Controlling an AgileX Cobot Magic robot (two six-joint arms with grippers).
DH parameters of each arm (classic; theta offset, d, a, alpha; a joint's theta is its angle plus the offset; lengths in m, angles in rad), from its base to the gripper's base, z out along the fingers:
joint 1: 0 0.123 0 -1.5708
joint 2: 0.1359 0 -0.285 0
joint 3: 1.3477 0 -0.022 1.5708
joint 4: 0 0.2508 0 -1.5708
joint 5: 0 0 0.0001 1.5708
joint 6: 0 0.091 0 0
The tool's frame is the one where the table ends.
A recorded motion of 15 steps. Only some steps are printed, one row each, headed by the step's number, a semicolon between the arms.
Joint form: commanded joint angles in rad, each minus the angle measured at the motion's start. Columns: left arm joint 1, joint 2, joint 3, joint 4, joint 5, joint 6; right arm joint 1, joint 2, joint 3, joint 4, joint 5, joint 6.
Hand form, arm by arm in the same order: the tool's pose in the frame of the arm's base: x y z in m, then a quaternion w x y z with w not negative. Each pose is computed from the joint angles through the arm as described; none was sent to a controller.
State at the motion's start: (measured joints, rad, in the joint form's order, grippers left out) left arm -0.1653 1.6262 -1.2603 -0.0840 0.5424 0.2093; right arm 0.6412 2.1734 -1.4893 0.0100 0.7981 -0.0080
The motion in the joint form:
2: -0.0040 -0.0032 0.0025 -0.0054 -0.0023 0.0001; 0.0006 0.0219 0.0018 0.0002 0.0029 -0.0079
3: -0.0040 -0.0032 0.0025 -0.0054 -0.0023 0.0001; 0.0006 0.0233 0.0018 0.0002 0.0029 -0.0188
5: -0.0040 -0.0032 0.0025 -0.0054 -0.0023 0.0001; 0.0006 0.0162 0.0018 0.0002 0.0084 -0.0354
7: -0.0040 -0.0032 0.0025 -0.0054 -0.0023 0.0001; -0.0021 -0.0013 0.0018 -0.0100 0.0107 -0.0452
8: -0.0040 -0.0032 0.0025 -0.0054 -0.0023 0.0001; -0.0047 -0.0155 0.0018 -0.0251 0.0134 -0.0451
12: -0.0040 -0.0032 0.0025 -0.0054 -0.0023 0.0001; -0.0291 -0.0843 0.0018 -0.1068 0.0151 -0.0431
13: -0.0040 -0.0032 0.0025 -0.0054 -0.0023 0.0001; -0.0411 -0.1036 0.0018 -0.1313 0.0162 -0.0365
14: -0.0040 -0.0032 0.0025 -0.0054 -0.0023 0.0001; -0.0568 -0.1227 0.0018 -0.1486 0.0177 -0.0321
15: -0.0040 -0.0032 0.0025 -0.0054 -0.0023 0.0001; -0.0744 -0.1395 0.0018 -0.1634 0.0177 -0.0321
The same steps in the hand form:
2: 0.3568 -0.0652 0.2890 0.36779 0.14816 0.91760 -0.02809; 0.3414 0.2560 0.1115 0.06970 -0.31896 0.94483 0.02667
3: 0.3568 -0.0652 0.2890 0.36779 0.14816 0.91760 -0.02809; 0.3414 0.2560 0.1110 0.06918 -0.32412 0.94312 0.02607
5: 0.3568 -0.0652 0.2890 0.36779 0.14816 0.91760 -0.02809; 0.3410 0.2557 0.1139 0.07015 -0.33194 0.94034 0.02575
7: 0.3568 -0.0652 0.2890 0.36779 0.14816 0.91760 -0.02809; 0.3420 0.2542 0.1213 0.07870 -0.33813 0.93750 0.02374
8: 0.3568 -0.0652 0.2890 0.36779 0.14816 0.91760 -0.02809; 0.3431 0.2523 0.1273 0.08592 -0.34111 0.93588 0.01962
12: 0.3568 -0.0652 0.2890 0.36779 0.14816 0.91760 -0.02809; 0.3512 0.2387 0.1568 0.12720 -0.34995 0.92809 -0.00386
13: 0.3568 -0.0652 0.2890 0.36779 0.14816 0.91760 -0.02809; 0.3543 0.2327 0.1652 0.13857 -0.34715 0.92744 -0.01157
14: 0.3568 -0.0652 0.2890 0.36779 0.14816 0.91760 -0.02809; 0.3578 0.2257 0.1733 0.14880 -0.34153 0.92786 -0.01717
15: 0.3568 -0.0652 0.2890 0.36779 0.14816 0.91760 -0.02809; 0.3615 0.2181 0.1806 0.15824 -0.33640 0.92806 -0.02252

